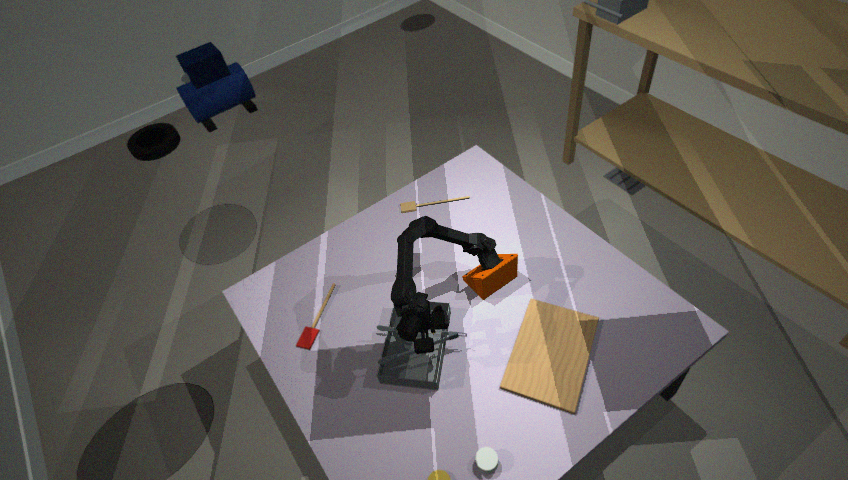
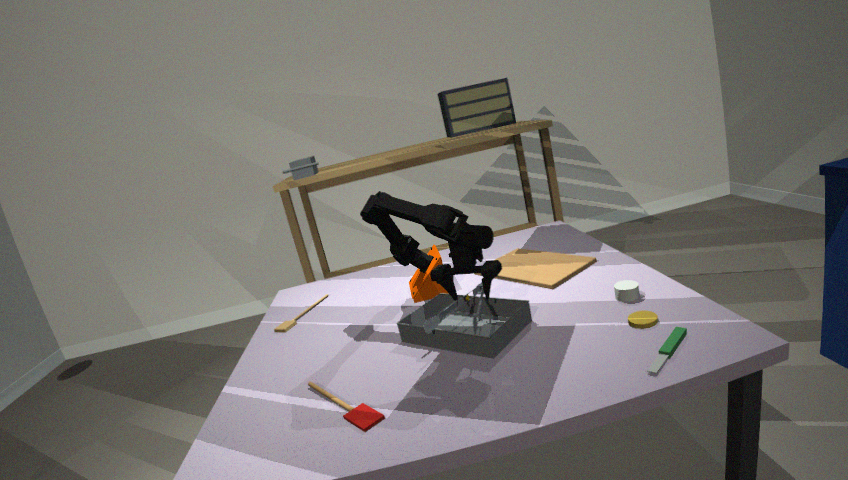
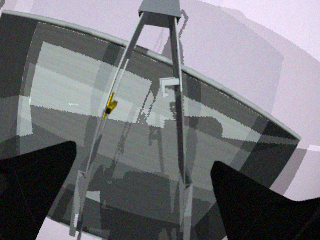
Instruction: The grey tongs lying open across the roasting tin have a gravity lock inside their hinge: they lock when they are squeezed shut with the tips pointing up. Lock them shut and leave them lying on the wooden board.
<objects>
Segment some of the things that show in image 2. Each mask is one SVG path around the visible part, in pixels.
My gripper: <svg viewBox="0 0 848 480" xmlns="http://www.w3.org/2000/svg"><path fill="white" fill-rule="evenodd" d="M449 248L449 258L452 257L454 267L451 268L449 264L437 265L431 271L431 280L437 281L437 284L440 284L455 301L458 301L453 275L481 273L485 296L489 300L492 281L500 274L502 263L499 260L486 261L483 266L476 266L477 259L480 262L484 259L482 249L469 247L460 249Z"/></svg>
A red spatula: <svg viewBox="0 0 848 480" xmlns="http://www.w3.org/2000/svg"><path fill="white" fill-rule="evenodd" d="M308 383L310 387L339 406L346 408L349 412L343 418L364 433L385 418L384 415L365 403L353 408L312 382Z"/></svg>
</objects>
